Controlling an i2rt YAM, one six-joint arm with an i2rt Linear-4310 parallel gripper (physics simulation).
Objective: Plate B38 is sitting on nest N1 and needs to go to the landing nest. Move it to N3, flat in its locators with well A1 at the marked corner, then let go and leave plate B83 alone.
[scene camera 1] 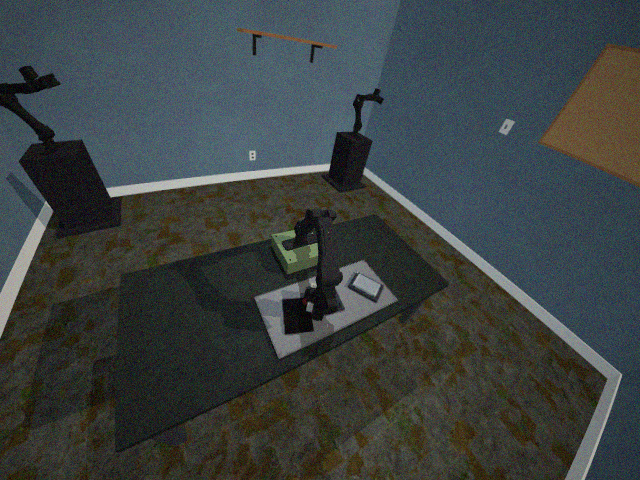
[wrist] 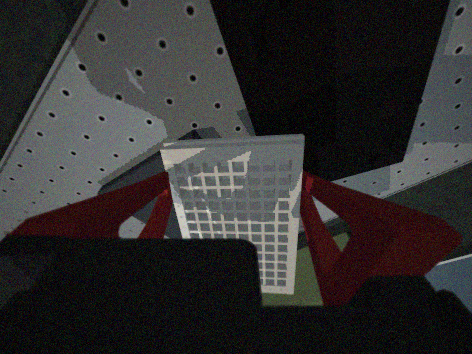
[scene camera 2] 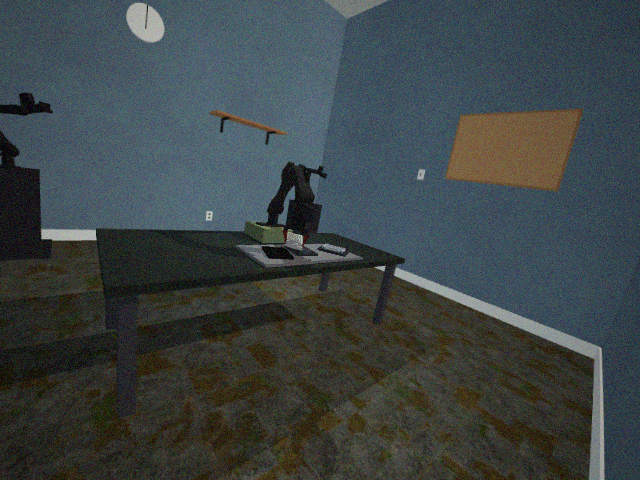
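My gripper (scene camera 1: 309,304) (scene camera 2: 295,238) (wrist: 235,177) has its red fingers on both sides of a pale well plate (scene camera 2: 294,239) (wrist: 235,200) and holds it above the board, its gridded face steeply tilted toward scene camera 2. Its label and A1 corner are not legible. A black nest (scene camera 1: 297,322) (scene camera 2: 277,252) (wrist: 340,75) lies empty at the board's left in the scene views. A dark middle nest (scene camera 2: 306,252) (wrist: 132,172) is partly hidden by the arm and plate. Another pale plate (scene camera 1: 366,284) (scene camera 2: 333,249) sits on the right nest, apart from the gripper. Nest labels are not legible.
A light grey perforated board (scene camera 1: 281,347) (scene camera 2: 266,264) (wrist: 145,25) carries the nests on a dark table (scene camera 1: 155,361) (scene camera 2: 155,263). A green open box (scene camera 1: 297,264) (scene camera 2: 264,235) (wrist: 300,295) stands behind the board, close to the arm. Two other arms stand on pedestals beyond the table.
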